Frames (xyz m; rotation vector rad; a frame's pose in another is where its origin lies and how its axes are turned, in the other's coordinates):
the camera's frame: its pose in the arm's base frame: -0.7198 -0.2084 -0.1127 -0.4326 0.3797 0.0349
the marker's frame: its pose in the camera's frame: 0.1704 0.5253 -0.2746 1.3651 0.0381 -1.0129
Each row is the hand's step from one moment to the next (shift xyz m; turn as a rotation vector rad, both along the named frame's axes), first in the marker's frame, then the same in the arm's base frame.
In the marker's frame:
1: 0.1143 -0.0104 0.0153 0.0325 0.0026 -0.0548
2: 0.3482 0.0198 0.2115 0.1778 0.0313 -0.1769
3: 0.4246 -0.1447 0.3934 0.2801 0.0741 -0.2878
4: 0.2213 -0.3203 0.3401 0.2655 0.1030 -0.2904
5: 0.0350 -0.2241 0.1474 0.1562 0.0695 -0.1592
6: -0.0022 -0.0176 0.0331 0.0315 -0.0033 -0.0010
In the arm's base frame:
1: 0.0349 -0.1002 -0.0464 0.0321 0.0080 -0.0545
2: 0.1021 -0.3949 0.0063 0.1541 -0.0269 -0.1985
3: -0.0601 -0.5930 0.0269 0.2667 -0.0325 -0.3076
4: -0.2809 -0.4339 -0.0038 0.2860 -0.0144 -0.2888
5: -0.2206 -0.1558 -0.0147 0.1725 -0.0139 -0.1570
6: -0.0258 -0.0213 0.0171 0.0108 -0.0246 -0.0169

